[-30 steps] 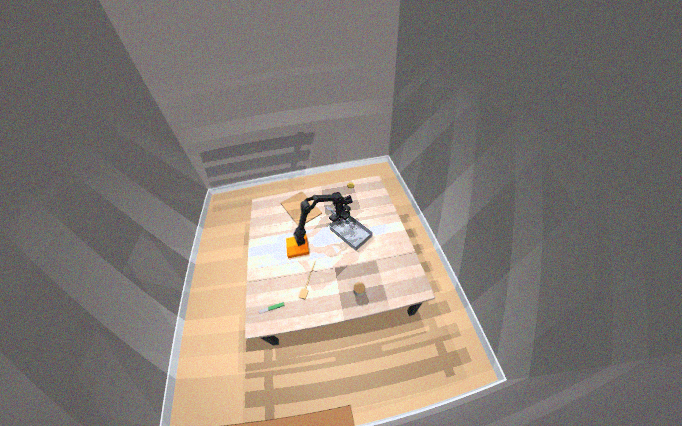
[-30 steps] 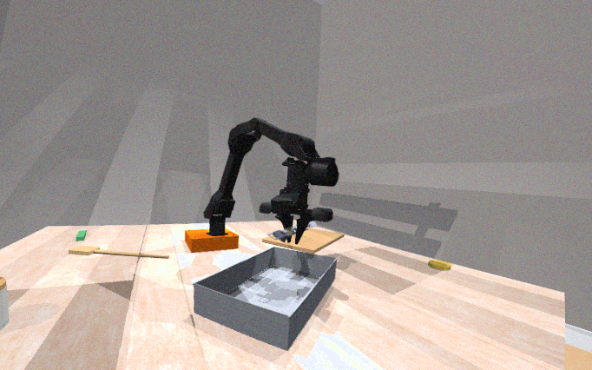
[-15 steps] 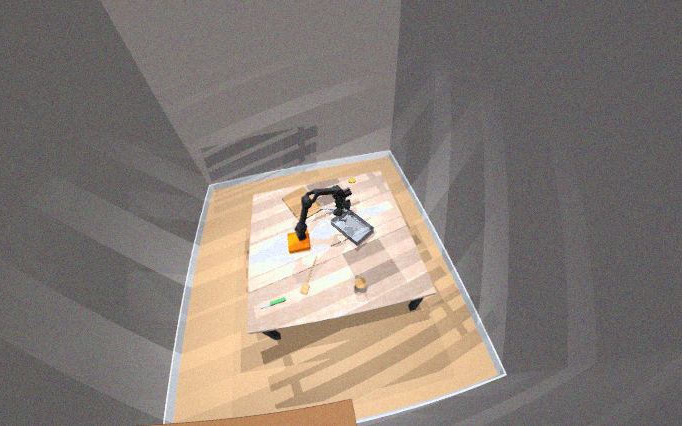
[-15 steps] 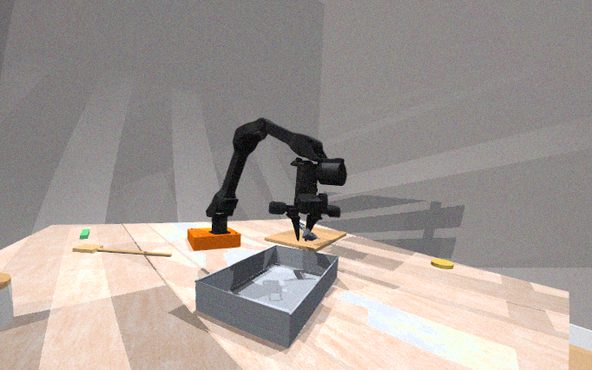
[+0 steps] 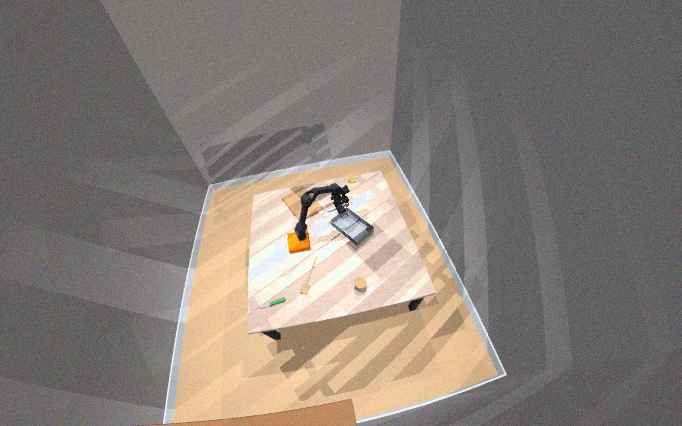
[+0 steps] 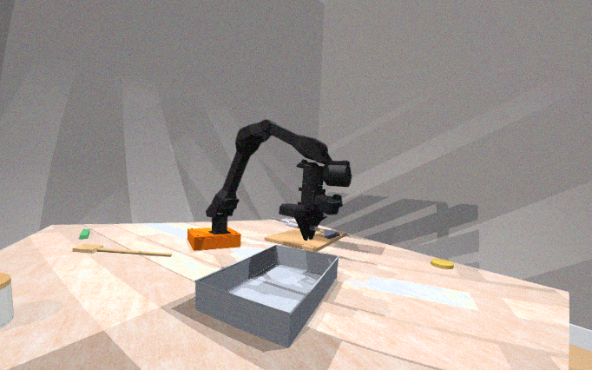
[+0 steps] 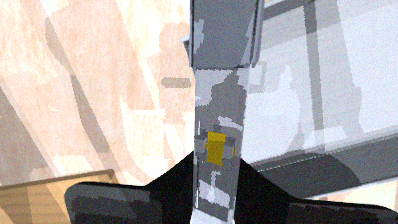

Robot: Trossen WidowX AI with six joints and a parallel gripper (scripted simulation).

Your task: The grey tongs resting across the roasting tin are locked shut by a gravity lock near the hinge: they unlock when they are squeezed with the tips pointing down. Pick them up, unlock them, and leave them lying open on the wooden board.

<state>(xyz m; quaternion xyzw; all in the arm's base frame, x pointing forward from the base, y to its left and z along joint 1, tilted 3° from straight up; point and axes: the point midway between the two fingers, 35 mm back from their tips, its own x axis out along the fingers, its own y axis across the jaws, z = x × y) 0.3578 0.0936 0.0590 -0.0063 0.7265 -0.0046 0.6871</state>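
Now: gripper tip 40 mm below the yellow lock piece and 30 mm short of it. Round my gripper tip: yellow disc: 370 mm to the left, 280 mm ahead, 80 mm below; then grey roasting tin: 150 mm to the right, 60 mm below, 50 mm ahead; then wooden board: 300 mm to the left, 250 mm behind, 80 mm below.
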